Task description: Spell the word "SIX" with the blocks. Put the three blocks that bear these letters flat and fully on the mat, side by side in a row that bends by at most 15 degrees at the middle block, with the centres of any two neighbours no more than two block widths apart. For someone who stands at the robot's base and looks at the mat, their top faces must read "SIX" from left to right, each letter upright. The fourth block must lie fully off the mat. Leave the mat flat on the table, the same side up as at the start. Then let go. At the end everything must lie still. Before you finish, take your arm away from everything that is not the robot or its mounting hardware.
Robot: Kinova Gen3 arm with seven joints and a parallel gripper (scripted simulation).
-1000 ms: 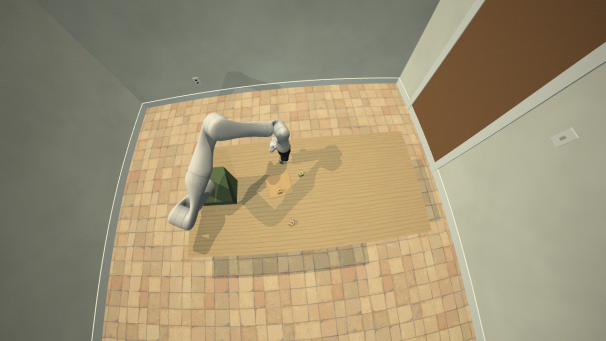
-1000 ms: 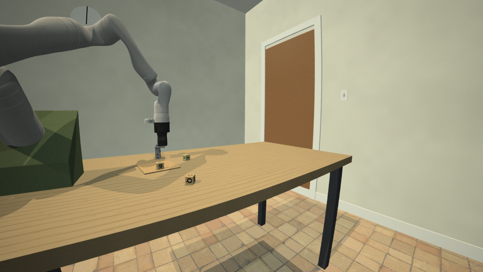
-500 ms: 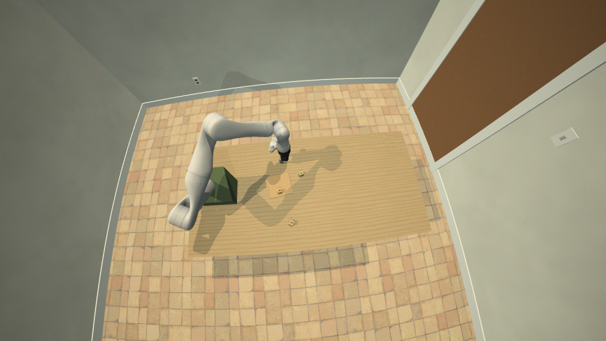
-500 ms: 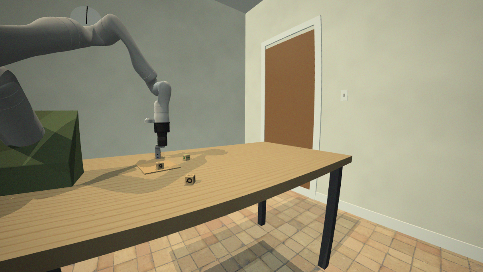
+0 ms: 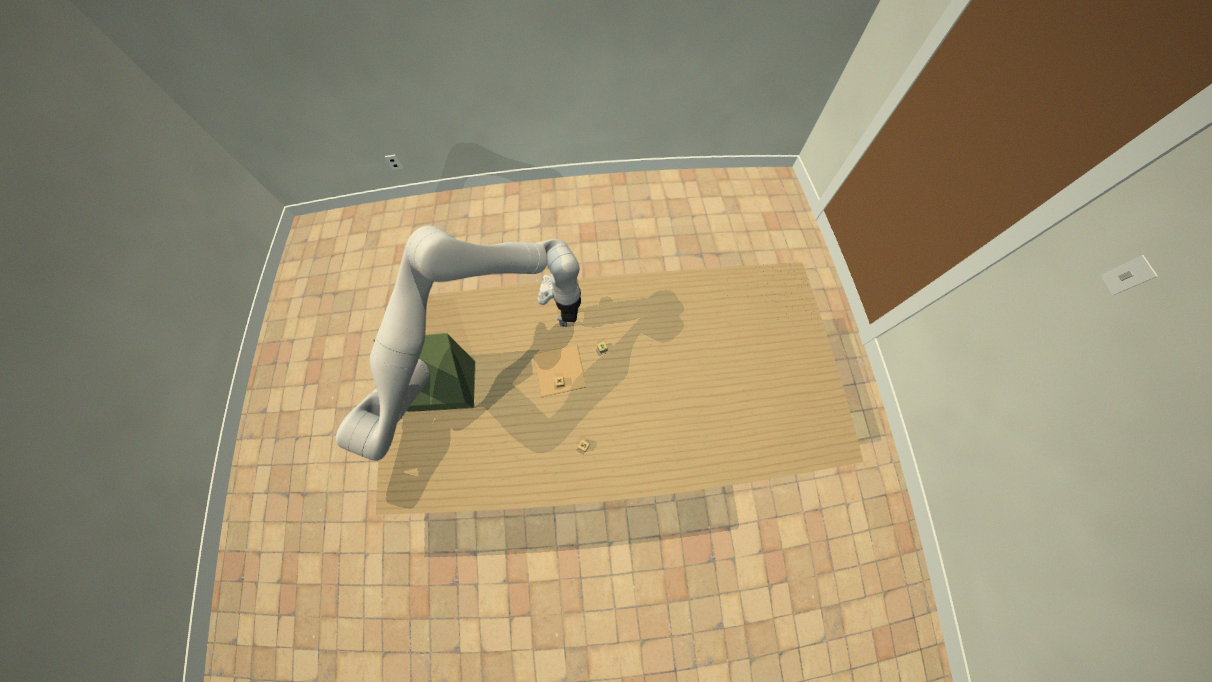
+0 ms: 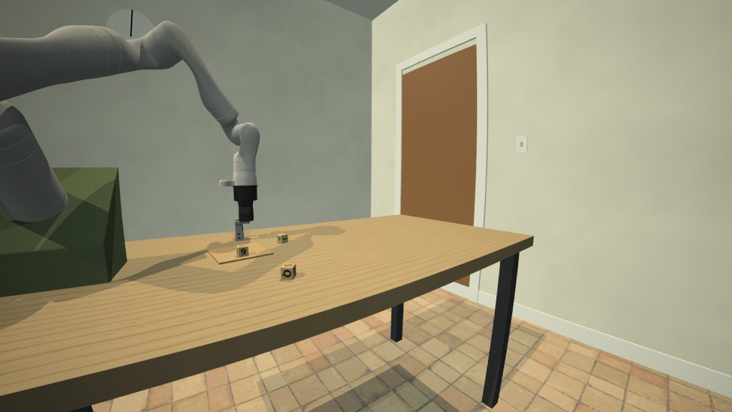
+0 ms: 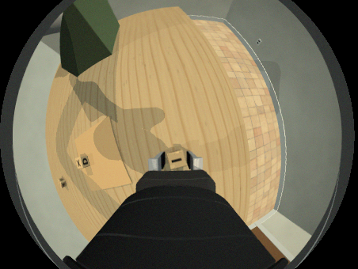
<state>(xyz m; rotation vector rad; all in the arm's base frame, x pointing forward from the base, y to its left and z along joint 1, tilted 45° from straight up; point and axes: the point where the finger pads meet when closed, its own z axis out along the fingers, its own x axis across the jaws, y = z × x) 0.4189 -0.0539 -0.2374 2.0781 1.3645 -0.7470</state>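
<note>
My gripper is now 170 mm to the left of the tan mat, 50 mm past it and 20 mm above it. Round my hand: tan block: 410 mm to the right, 30 mm behind.
</note>
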